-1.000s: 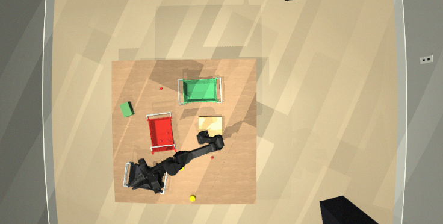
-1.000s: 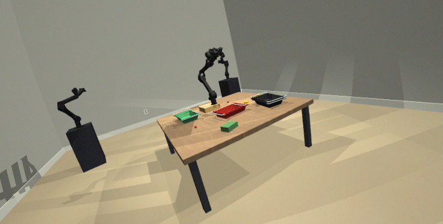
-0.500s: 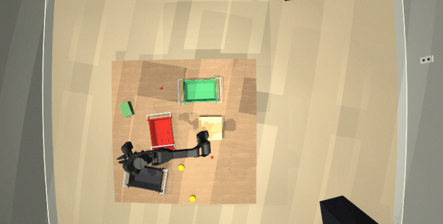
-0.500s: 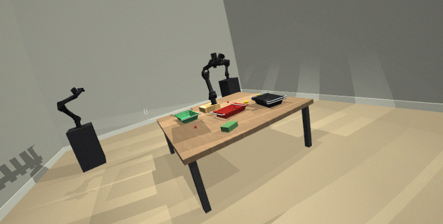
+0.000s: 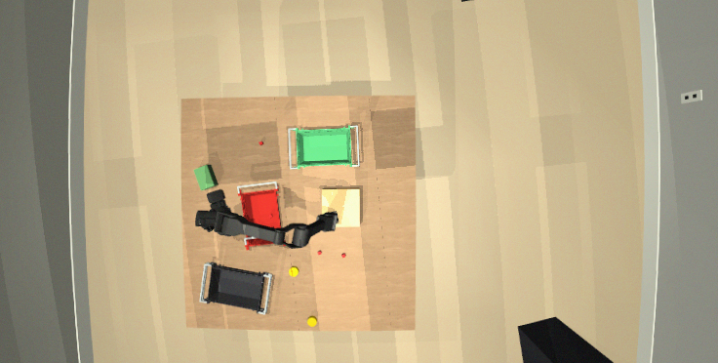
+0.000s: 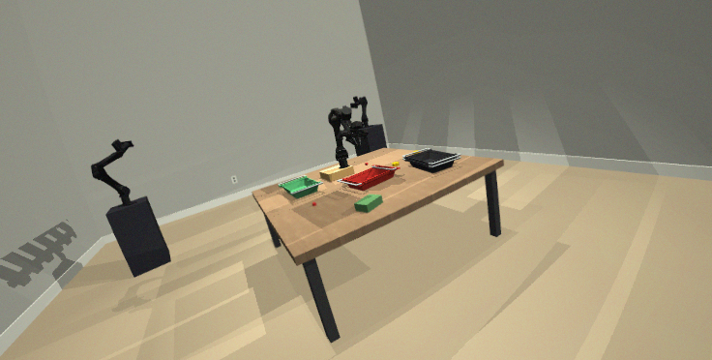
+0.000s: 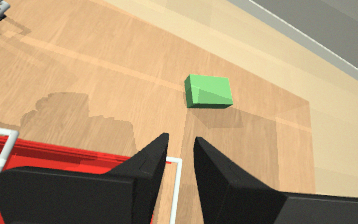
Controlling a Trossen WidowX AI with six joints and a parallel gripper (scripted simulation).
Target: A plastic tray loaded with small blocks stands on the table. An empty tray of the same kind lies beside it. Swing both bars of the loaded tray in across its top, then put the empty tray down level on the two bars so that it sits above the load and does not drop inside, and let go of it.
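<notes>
Now: the green tray 490 mm behind my gripper tip, 190 mm to the right of it and 220 mm below it. The rest, counted from my gripper tip: green block: 180 mm ahead, 160 mm to the right, 240 mm below.
</notes>
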